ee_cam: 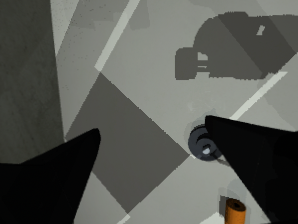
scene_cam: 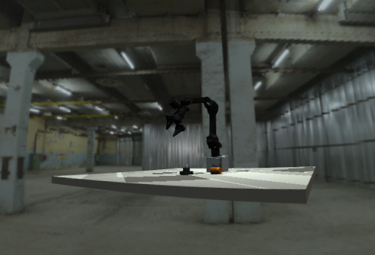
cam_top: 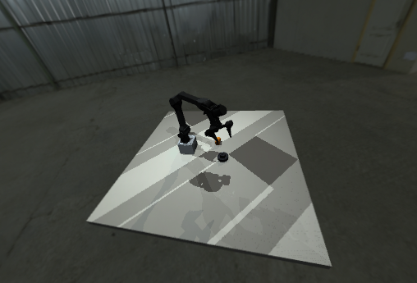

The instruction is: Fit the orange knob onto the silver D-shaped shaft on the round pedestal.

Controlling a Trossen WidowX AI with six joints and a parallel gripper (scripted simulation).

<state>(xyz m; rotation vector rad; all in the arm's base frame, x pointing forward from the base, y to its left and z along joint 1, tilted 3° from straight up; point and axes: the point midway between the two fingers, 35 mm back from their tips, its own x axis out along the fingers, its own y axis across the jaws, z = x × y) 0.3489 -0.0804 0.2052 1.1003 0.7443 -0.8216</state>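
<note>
Right now my gripper tip is 250 mm to the right of the orange knob, 240 mm above it and 150 mm past it. Round my gripper tip: dark round pedestal (230 mm below, 80 mm to the left, 60 mm behind).
</note>
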